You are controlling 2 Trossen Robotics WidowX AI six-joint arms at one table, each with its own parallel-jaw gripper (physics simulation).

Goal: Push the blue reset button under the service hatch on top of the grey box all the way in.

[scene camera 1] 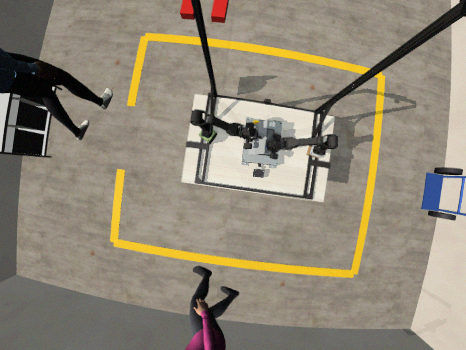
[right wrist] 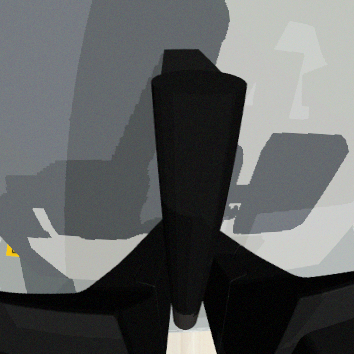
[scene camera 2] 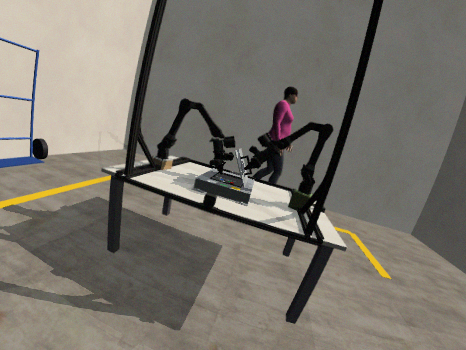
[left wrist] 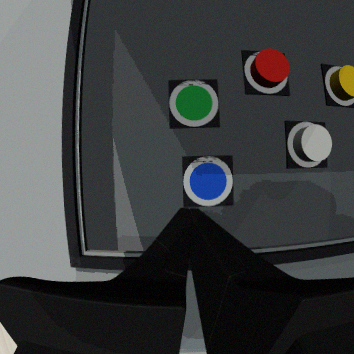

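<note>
The grey box (scene camera 1: 251,159) (scene camera 2: 220,191) (left wrist: 35,150) stands on the table. Its hatch (scene camera 2: 239,161) (right wrist: 280,110) is raised steeply. The blue button (left wrist: 208,181) looks sunk level with its pale collar, like the green button (left wrist: 194,103). My left gripper (left wrist: 187,216) (scene camera 2: 219,171) is shut and empty; its tips overlap the lower edge of the blue button's square in the left wrist view. Whether they touch the panel cannot be told. My right gripper (right wrist: 180,224) (scene camera 2: 249,166) is shut on the black hatch handle (right wrist: 197,150), which hides its fingertips.
The red button (left wrist: 272,65), yellow button (left wrist: 347,81) and white button (left wrist: 317,143) stand raised on the panel. The table (scene camera 1: 230,175) (scene camera 2: 272,210) has a black frame around it. A green block (scene camera 2: 300,199) lies by the right arm's base.
</note>
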